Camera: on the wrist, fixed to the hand. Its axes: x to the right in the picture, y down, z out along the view.
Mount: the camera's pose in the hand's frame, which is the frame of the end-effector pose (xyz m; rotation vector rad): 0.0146 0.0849 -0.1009 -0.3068 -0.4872 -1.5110
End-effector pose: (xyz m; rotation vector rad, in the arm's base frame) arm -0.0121 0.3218 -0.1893 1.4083 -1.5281 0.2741
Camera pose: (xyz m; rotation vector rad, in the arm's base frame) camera -0.0312 0.4110 -0.0930 2.0204 -0.4301 -1.2165
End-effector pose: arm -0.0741 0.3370 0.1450 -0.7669 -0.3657 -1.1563
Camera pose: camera -0.0028 0.2720 0.0539 -1.0432 -1.3320 -2.4608
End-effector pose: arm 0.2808 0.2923 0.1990 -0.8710 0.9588 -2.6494
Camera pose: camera 0.2081 0.2742 0.0895 1.5179 -0.3051 1.3835
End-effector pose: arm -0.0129 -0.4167 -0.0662 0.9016 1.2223 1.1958
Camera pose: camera -0.1281 -0.3960 -0.0037 -0.1109 0.8789 -0.0923
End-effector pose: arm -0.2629 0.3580 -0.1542 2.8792 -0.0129 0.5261
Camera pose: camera -0.2884 0.2968 -0.0393 1.8395 1.5973 -0.4260
